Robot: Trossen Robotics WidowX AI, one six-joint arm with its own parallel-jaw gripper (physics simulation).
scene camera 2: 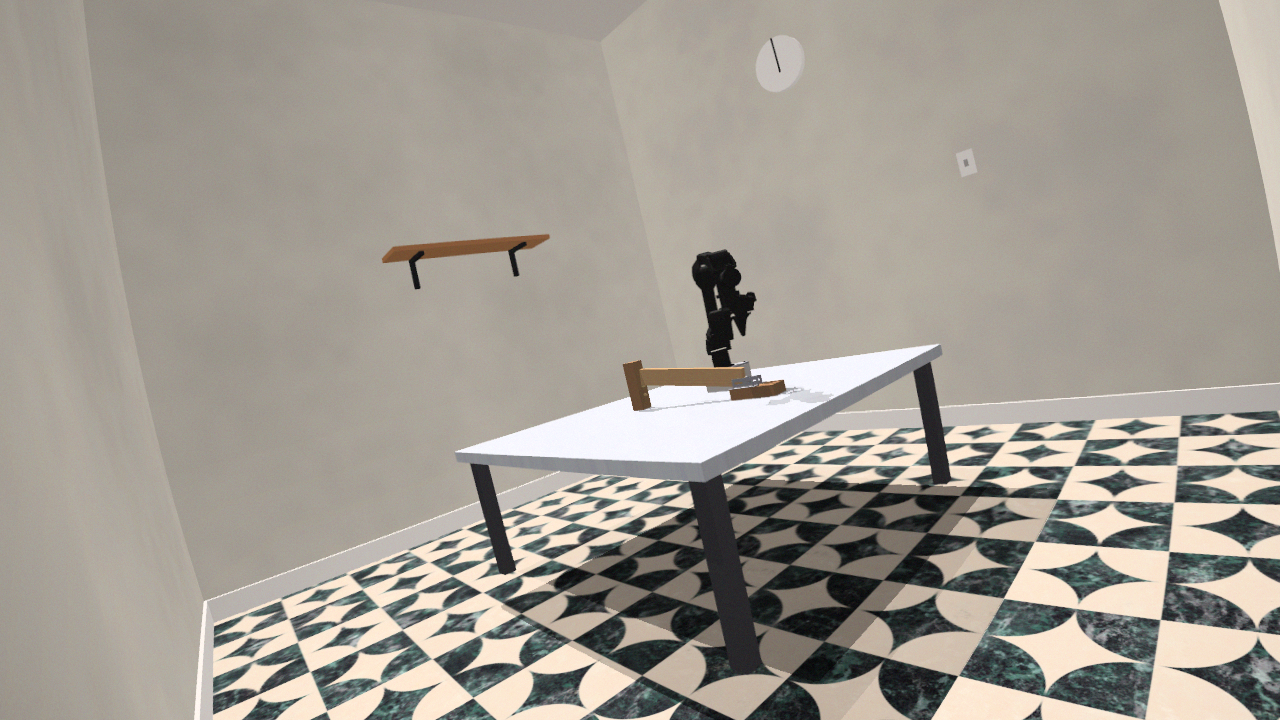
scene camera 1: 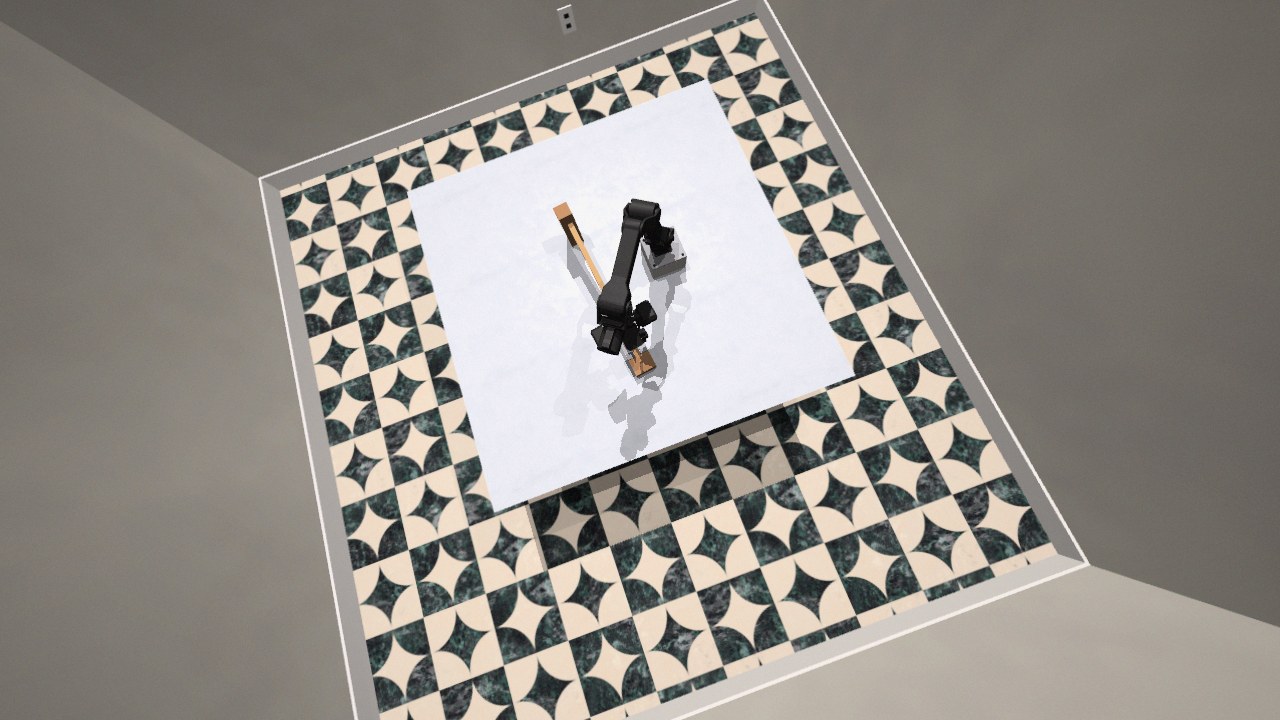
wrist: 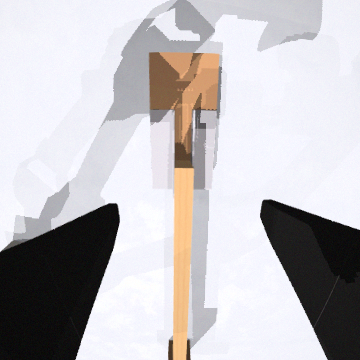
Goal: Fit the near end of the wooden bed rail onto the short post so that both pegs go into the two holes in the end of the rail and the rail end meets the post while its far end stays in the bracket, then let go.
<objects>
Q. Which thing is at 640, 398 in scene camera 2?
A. A short post.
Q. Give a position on a wooden bed rail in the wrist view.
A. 183, 170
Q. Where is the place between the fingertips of my gripper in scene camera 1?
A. At 627, 332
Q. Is my gripper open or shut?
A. Open.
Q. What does my gripper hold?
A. Nothing.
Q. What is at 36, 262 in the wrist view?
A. My gripper.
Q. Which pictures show my gripper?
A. Scene camera 2, scene camera 1 and the wrist view: all of them.
</objects>
